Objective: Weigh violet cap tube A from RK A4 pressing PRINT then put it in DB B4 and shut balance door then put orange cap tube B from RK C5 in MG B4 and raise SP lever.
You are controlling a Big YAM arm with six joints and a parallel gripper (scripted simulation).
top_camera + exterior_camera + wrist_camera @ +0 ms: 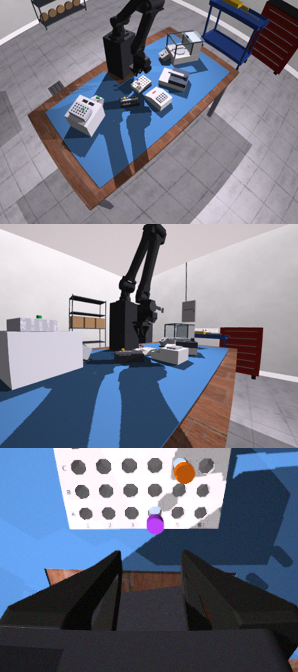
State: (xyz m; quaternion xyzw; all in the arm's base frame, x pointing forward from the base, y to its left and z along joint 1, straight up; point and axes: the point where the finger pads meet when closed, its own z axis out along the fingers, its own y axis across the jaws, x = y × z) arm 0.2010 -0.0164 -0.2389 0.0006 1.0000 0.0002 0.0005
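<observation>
Right now the violet-capped tube is 80 mm below my hand. Round my hand: magnet block MG: 160 mm to the right, 90 mm ahead, 80 mm below; tube rack RK: 90 mm below, 30 mm ahead, 10 mm to the left; yellow-capped tube: 180 mm to the right, 70 mm below, 60 mm ahead.
</observation>
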